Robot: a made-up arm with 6 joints.
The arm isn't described. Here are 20 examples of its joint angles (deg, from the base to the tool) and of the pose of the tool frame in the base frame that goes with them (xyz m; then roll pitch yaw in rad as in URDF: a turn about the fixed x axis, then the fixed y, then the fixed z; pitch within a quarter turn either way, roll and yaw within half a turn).
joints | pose
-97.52 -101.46 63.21 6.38 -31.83 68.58 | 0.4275 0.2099 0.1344 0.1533 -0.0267 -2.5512
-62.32 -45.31 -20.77 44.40 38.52 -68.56 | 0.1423 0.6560 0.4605 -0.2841 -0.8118 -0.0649
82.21 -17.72 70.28 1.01 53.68 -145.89 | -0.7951 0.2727 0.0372 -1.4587 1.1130 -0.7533
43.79 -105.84 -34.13 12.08 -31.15 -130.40 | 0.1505 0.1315 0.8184 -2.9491 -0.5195 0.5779
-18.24 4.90 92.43 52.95 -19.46 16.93 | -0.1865 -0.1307 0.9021 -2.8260 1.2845 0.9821
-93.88 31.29 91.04 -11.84 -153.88 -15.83 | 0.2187 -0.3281 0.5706 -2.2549 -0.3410 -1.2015
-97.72 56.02 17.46 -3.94 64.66 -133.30 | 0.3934 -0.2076 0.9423 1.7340 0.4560 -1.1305
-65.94 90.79 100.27 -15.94 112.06 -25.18 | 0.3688 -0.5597 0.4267 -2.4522 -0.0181 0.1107
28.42 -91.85 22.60 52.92 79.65 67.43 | -0.0221 0.5451 0.9815 1.2500 -0.4527 -0.7653
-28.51 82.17 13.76 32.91 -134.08 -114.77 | -0.0420 -0.3322 0.7280 -1.9425 -0.8074 1.0706
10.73 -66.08 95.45 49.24 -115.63 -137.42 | -0.2861 0.3115 0.6008 -0.6588 -0.2712 -1.9873
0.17 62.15 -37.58 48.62 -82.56 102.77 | -0.3908 -0.1139 0.6178 1.2427 0.9859 -0.0368
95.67 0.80 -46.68 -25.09 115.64 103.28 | -0.2122 0.3592 -0.1917 -1.4752 0.2187 -1.3977
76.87 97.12 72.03 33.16 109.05 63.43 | -0.6017 -0.5837 0.5363 0.5790 0.5907 3.1019
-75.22 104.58 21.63 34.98 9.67 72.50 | 0.3037 -0.3853 0.7701 2.3548 -0.2483 2.3812
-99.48 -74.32 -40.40 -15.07 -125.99 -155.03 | 0.1163 0.3409 0.0917 -0.0107 0.2153 -2.5036
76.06 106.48 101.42 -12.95 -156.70 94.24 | -0.3033 -0.2752 0.7285 0.6014 0.8589 -1.0033
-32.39 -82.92 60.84 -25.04 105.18 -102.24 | 0.1747 0.5898 0.8540 2.6404 -0.9775 -2.1447
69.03 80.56 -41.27 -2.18 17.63 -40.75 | -0.2774 -0.2780 -0.0765 -1.5795 0.3252 2.5289
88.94 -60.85 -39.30 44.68 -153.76 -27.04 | -0.3620 0.4780 0.2735 -0.5813 -0.1042 2.0867
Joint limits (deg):
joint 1: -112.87..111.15
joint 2: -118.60..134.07
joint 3: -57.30..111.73
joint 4: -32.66..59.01
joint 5: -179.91..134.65
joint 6: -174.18..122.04
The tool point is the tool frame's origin. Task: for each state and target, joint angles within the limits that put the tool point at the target. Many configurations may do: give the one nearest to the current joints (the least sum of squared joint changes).
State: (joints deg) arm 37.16 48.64 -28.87 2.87 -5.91 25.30
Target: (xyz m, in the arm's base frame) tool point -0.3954 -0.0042 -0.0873
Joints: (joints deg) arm 61.33 55.67 -35.11 -3.44 7.51 25.40
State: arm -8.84 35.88 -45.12 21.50 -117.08 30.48
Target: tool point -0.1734 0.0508 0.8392
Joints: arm -41.31 29.67 -36.26 16.58 -114.59 30.18
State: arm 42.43 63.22 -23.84 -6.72 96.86 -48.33
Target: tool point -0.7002 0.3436 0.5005
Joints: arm -4.22 10.92 -37.30 -1.81 68.73 -46.58
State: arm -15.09 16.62 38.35 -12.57 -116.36 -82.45
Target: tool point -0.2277 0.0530 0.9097
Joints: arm -14.16 11.21 34.01 -7.57 -111.79 -82.90
